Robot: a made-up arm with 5 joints. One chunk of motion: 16 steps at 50 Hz.
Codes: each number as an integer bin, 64 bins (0 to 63) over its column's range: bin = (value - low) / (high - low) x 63, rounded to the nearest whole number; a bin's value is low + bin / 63 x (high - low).
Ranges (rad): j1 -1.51..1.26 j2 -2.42..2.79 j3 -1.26..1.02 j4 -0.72..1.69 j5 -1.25..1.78
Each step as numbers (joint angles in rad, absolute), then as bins.
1 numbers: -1.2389 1.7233 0.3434 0.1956 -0.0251
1 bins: 6 50 44 24 25
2 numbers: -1.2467 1.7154 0.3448 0.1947 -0.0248
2 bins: 6 50 44 24 25
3 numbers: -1.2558 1.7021 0.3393 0.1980 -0.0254
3 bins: 6 50 44 24 25
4 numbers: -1.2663 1.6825 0.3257 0.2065 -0.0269
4 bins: 6 50 44 24 25
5 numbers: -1.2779 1.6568 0.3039 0.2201 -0.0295
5 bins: 5 49 43 25 25
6 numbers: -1.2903 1.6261 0.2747 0.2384 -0.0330
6 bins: 5 49 42 25 25
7 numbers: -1.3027 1.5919 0.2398 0.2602 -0.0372
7 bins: 5 49 41 26 25
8 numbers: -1.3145 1.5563 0.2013 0.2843 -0.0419
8 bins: 4 48 40 26 25
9 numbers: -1.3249 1.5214 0.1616 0.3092 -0.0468
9 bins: 4 48 39 27 25
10 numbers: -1.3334 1.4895 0.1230 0.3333 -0.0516
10 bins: 4 47 38 28 25
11 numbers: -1.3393 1.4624 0.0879 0.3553 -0.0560
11 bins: 4 47 37 28 25
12 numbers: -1.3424 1.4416 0.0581 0.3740 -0.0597
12 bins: 4 47 36 29 25
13 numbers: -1.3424 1.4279 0.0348 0.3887 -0.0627
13 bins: 4 47 36 29 25
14 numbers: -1.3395 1.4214 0.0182 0.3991 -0.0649
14 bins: 4 46 35 29 25
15 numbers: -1.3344 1.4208 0.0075 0.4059 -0.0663
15 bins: 4 46 35 29 25
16 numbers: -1.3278 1.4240 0.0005 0.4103 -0.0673
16 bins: 4 46 35 30 25
